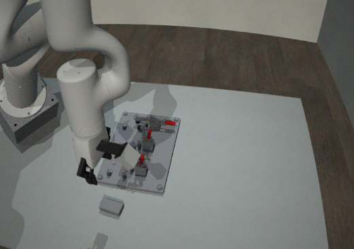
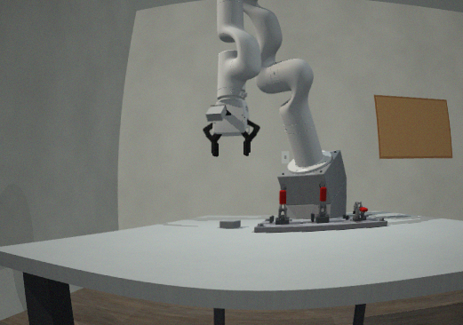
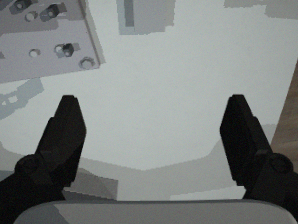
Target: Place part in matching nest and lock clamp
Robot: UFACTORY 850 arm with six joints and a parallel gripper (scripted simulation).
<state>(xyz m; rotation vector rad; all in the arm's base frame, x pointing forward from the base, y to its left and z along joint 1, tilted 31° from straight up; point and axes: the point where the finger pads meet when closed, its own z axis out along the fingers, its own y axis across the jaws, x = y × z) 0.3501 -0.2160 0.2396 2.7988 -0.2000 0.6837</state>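
My hand is 20 cm above the part. From my hand the other things lie so: fixture plate (5 cm ahead, 26 cm to the left, 21 cm below).
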